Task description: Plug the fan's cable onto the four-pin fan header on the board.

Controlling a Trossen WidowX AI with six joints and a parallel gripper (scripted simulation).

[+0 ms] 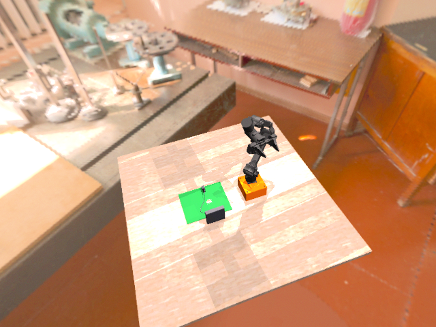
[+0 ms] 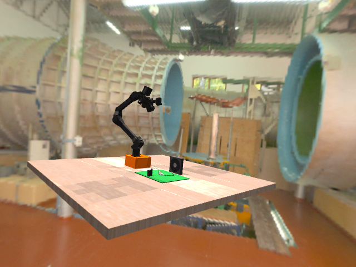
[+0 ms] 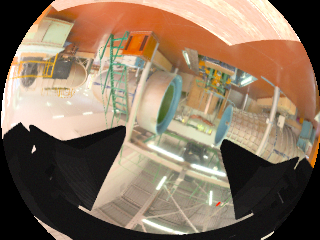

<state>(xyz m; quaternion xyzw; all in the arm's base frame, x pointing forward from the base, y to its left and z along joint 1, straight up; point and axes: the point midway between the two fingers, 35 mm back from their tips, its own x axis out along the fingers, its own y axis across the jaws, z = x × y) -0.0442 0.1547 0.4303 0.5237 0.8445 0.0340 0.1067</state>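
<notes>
Right now the black plug is 490 mm below my gripper tip, 380 mm ahead of it and 210 mm to the right of it. From my gripper tip the other things lie so: fan header (510 mm below, 360 mm ahead, 110 mm to the right); green board (520 mm below, 390 mm ahead, 120 mm to the right); fan (450 mm below, 330 mm ahead, 20 mm to the left).
</notes>
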